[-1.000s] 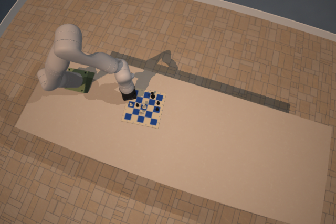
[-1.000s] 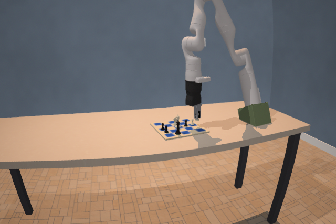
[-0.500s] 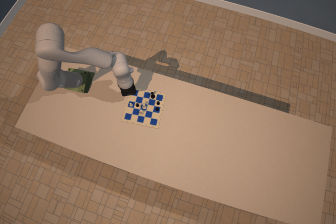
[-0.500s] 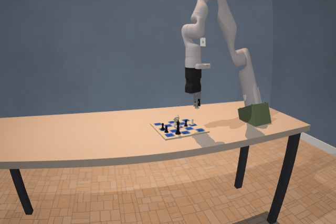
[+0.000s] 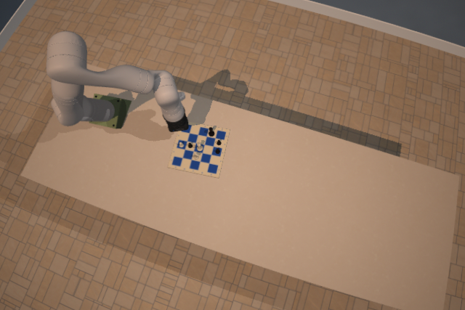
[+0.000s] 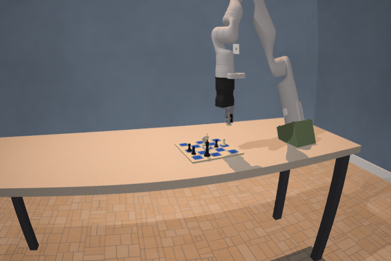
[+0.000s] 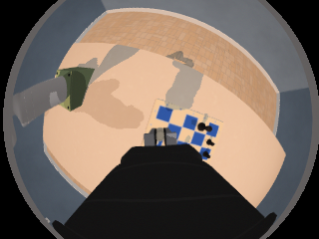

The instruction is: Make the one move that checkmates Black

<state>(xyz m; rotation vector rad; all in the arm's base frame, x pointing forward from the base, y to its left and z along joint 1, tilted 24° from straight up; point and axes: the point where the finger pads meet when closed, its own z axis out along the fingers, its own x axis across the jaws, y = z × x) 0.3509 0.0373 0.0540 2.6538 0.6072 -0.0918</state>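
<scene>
Now: the blue-and-cream chessboard 80 mm ahead of my hand, 30 mm to the right of it and 130 mm below it.
</scene>
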